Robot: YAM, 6 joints.
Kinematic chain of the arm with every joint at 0, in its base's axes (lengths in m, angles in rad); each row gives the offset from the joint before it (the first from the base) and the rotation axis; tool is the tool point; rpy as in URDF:
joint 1: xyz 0 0 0.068 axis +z
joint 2: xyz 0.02 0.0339 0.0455 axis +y
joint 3: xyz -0.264 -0.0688 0 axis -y
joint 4: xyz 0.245 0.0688 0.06 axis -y
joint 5: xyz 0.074 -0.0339 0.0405 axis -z
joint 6: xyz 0.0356 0 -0.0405 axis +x
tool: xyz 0 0 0 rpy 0 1.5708 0
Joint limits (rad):
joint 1: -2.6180..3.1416
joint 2: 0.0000..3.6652
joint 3: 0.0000..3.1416
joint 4: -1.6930..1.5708
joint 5: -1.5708..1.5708
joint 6: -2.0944..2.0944
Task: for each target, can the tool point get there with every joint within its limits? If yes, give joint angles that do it. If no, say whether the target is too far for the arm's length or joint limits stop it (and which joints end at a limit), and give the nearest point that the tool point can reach.
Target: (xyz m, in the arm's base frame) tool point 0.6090 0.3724 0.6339
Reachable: no: too far | nearest point 0.4442 0.2716 0.4890 | short by 0.241 m
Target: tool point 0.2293 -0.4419 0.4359
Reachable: yes | joints -1.1529 2.2507 2.2083 0.8577 -1.0158 -1.0746
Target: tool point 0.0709 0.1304 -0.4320
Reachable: no: joint limits stop it (at a limit: joint 2) | nearest point 0.0781 0.1436 -0.3702 | short by 0.064 m
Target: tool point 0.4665 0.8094 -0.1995
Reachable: no: too far | nearest point 0.3057 0.5303 -0.0892 | short by 0.340 m
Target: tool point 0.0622 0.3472 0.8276
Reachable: no: too far | nearest point 0.0501 0.2799 0.6808 | short by 0.162 m
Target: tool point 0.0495 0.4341 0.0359
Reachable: yes | joints 1.4722 2.4609 1.0731 1.2615 0.1841 1.4973
